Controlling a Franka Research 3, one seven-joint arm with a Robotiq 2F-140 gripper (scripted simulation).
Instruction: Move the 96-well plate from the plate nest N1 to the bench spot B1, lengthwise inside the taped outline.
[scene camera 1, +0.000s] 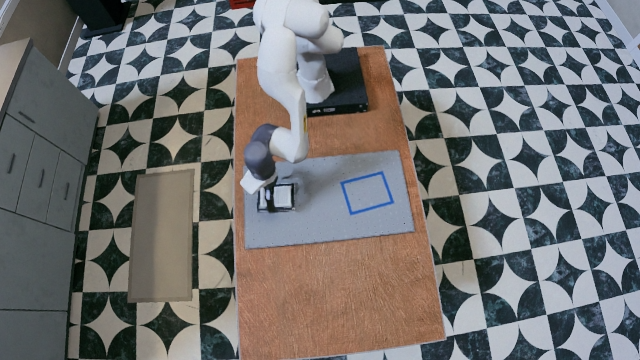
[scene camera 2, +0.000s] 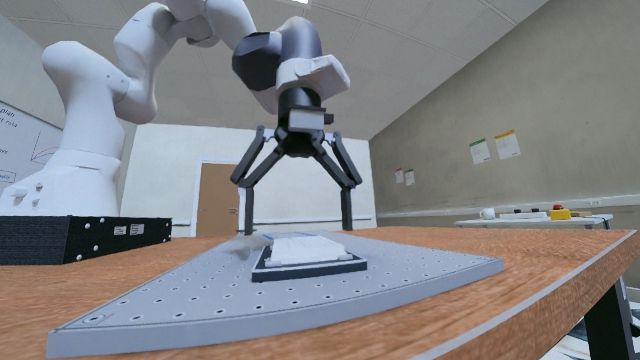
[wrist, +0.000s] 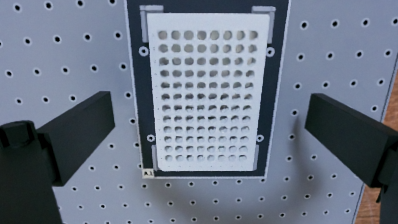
Observation:
I see my gripper (scene camera 2: 300, 232) and a white 96-well plate (scene camera 2: 316, 248).
The white 96-well plate shows as well in the wrist view (wrist: 206, 101). My gripper also shows in the wrist view (wrist: 210, 110).

